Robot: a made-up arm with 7 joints. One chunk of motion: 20 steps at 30 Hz.
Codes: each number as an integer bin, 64 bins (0 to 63) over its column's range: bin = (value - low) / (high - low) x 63, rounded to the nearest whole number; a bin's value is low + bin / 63 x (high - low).
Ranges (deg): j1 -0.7..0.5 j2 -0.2..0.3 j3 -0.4..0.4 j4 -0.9..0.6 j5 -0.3..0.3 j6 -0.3..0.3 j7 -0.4..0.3
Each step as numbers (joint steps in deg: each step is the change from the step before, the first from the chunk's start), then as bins.
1 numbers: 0.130 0.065 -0.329 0.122 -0.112 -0.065 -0.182
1 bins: 44 33 6 43 20 25 20
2 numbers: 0.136 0.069 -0.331 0.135 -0.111 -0.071 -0.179
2 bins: 44 34 5 43 20 24 20
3 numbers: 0.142 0.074 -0.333 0.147 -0.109 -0.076 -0.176
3 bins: 44 35 5 44 20 24 20
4 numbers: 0.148 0.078 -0.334 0.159 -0.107 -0.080 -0.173
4 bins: 45 35 5 44 20 23 20
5 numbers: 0.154 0.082 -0.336 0.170 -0.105 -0.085 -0.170
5 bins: 45 36 5 45 20 23 21
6 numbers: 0.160 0.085 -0.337 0.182 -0.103 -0.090 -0.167
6 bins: 45 36 5 45 21 22 21
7 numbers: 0.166 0.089 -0.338 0.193 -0.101 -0.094 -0.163
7 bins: 45 36 5 46 21 22 21
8 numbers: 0.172 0.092 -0.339 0.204 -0.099 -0.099 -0.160
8 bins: 46 37 5 46 21 21 22
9 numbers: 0.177 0.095 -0.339 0.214 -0.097 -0.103 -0.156
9 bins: 46 37 5 47 21 21 22
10 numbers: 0.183 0.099 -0.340 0.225 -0.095 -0.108 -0.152
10 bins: 46 38 5 47 22 20 22
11 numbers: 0.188 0.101 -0.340 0.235 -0.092 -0.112 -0.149
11 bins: 47 38 5 48 22 20 23
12 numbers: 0.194 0.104 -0.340 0.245 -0.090 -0.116 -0.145
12 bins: 47 38 5 48 22 19 23
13 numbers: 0.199 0.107 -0.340 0.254 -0.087 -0.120 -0.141
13 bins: 47 39 5 48 22 19 23
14 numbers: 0.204 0.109 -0.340 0.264 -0.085 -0.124 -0.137
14 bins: 47 39 5 49 23 18 24
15 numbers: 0.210 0.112 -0.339 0.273 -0.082 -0.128 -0.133
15 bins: 48 39 5 49 23 18 24
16 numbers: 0.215 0.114 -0.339 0.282 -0.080 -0.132 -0.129
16 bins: 48 40 5 50 23 18 24
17 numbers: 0.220 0.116 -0.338 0.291 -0.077 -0.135 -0.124
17 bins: 48 40 5 50 23 17 25
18 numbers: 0.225 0.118 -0.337 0.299 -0.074 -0.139 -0.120
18 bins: 49 40 5 50 24 17 25
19 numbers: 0.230 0.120 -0.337 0.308 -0.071 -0.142 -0.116
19 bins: 49 40 5 51 24 17 26
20 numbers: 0.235 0.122 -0.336 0.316 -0.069 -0.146 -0.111
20 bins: 49 41 5 51 24 16 26
